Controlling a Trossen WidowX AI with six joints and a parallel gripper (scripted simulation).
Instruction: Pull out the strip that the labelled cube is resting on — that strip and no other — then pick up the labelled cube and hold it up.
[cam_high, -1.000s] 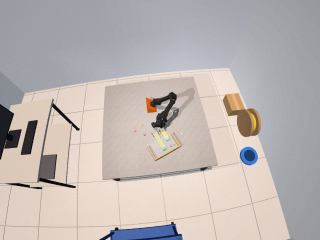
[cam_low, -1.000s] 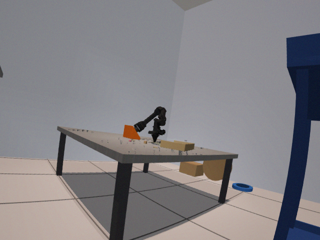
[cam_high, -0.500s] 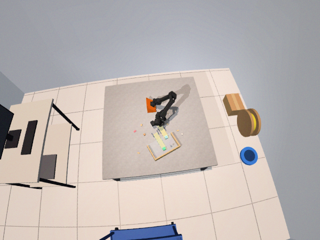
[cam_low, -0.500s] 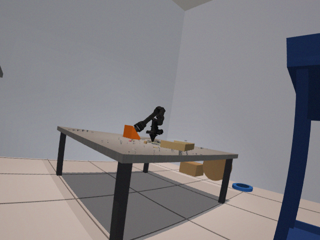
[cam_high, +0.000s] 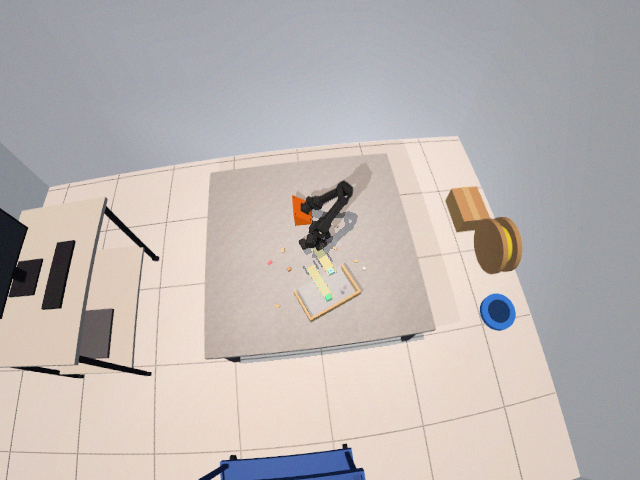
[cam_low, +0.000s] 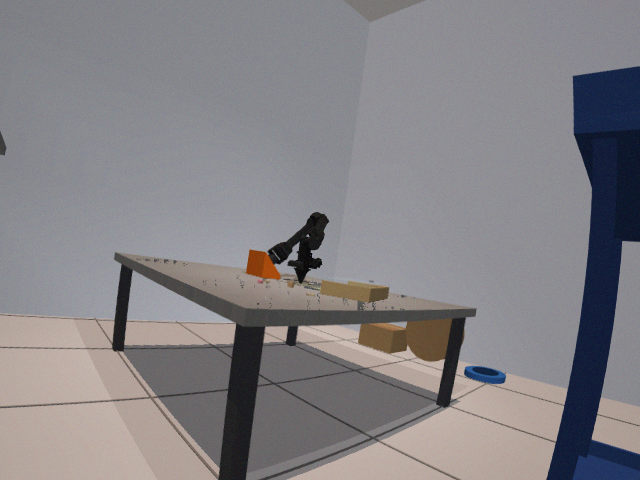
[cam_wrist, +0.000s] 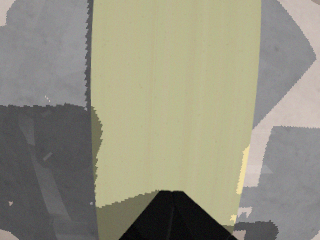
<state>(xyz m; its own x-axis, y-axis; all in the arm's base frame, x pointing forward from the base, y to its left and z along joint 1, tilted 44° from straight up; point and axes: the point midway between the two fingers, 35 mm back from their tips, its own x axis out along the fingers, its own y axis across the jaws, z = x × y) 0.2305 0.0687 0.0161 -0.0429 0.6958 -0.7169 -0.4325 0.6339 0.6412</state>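
My gripper tip is now 8 cm short of the yellow strip and 4 cm to the right of it. Also, from my gripper tip: labelled cube (18 cm ahead, 9 cm to the left, 1 cm above).
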